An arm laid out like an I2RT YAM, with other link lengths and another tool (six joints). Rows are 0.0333 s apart.
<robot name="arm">
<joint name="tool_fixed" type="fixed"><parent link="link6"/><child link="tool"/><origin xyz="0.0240 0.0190 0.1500" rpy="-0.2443 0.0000 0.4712"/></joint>
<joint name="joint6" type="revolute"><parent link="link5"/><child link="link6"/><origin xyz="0.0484 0.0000 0.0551" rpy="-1.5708 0.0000 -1.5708"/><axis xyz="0 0 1"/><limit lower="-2.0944" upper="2.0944"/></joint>
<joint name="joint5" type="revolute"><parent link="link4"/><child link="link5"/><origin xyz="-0.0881 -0.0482 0.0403" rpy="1.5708 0.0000 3.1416"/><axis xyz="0 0 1"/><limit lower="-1.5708" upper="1.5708"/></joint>
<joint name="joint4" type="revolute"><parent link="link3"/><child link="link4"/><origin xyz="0.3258 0.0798 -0.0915" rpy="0.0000 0.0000 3.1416"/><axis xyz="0 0 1"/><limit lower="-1.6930" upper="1.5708"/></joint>
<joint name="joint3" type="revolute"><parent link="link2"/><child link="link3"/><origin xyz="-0.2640 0.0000 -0.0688" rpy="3.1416 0.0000 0.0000"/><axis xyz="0 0 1"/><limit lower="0.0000" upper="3.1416"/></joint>
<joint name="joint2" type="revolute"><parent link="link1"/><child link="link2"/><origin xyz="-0.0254 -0.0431 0.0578" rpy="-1.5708 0.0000 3.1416"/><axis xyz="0 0 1"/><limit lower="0.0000" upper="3.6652"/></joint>
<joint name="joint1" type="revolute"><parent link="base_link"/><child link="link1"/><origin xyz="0.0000 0.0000 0.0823" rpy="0.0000 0.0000 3.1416"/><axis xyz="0 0 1"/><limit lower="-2.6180" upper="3.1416"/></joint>
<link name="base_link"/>
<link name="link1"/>
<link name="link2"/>
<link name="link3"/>
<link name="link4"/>
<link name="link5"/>
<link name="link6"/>
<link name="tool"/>
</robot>
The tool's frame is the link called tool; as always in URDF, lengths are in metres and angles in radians.
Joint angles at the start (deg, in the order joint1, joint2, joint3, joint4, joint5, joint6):
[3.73, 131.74, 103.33, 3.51, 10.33, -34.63]
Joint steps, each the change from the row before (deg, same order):
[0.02, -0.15, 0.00, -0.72, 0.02, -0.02]
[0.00, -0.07, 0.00, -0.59, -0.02, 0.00]
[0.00, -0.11, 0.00, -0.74, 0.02, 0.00]
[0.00, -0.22, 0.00, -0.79, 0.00, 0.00]
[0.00, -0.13, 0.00, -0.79, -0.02, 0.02]
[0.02, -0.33, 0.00, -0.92, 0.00, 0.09]
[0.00, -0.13, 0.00, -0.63, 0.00, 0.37]
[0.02, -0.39, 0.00, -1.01, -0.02, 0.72]
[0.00, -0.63, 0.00, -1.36, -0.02, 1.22]
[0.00, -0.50, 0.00, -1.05, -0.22, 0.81]
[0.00, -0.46, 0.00, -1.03, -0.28, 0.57]
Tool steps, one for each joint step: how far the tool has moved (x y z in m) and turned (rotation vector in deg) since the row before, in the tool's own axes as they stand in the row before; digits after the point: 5 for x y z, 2 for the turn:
[0.00028, -0.00153, -0.00132, 0.55, 0.10, -0.11]
[0.00027, -0.00194, -0.00095, 0.50, 0.11, -0.07]
[0.00013, -0.00218, -0.00123, 0.62, 0.09, -0.09]
[-0.00005, -0.00102, -0.00159, 0.56, 0.10, -0.08]
[0.00024, -0.00215, -0.00139, 0.64, 0.13, -0.07]
[0.00000, -0.00020, -0.00215, 0.57, 0.10, 0.00]
[0.00003, -0.00123, -0.00115, 0.49, -0.01, 0.29]
[-0.00011, 0.00040, -0.00244, 0.60, -0.04, 0.61]
[-0.00082, 0.00186, -0.00359, 0.71, -0.17, 1.08]
[0.00006, 0.00158, -0.00300, 0.52, 0.08, 0.76]
[0.00038, 0.00105, -0.00296, 0.54, 0.20, 0.54]

